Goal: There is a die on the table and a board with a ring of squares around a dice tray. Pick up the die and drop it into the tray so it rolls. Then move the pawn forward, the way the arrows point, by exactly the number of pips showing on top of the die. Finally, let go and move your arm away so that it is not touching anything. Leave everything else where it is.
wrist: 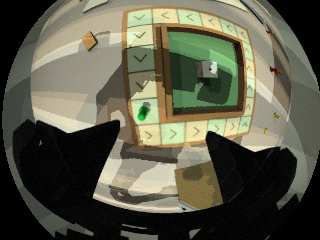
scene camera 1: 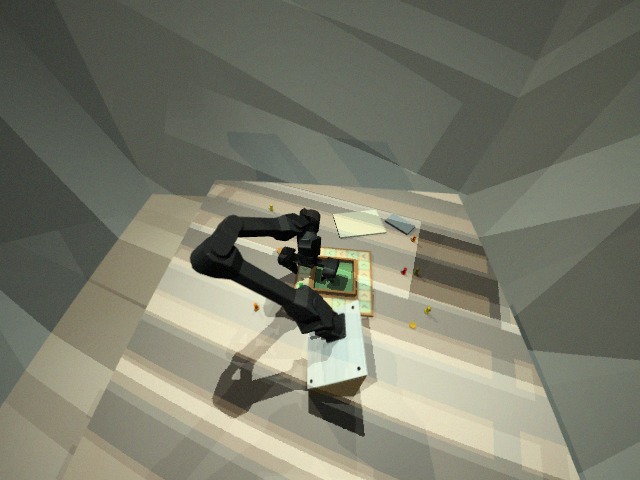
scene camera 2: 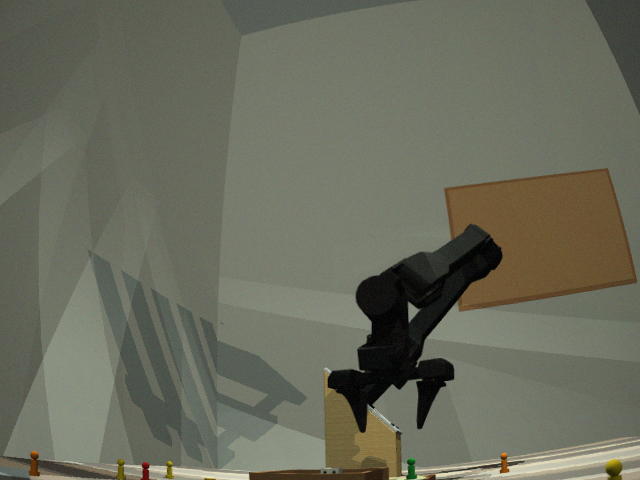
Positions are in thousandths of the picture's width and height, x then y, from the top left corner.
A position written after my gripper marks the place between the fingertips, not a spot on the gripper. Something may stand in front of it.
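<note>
Pale sheet (scene camera 1: 551,468) visible; out of frame in scene camera 2. My gripper (scene camera 2: 610,899), (scene camera 1: 484,576), (wrist: 517,544): open, holding nothing.
</note>
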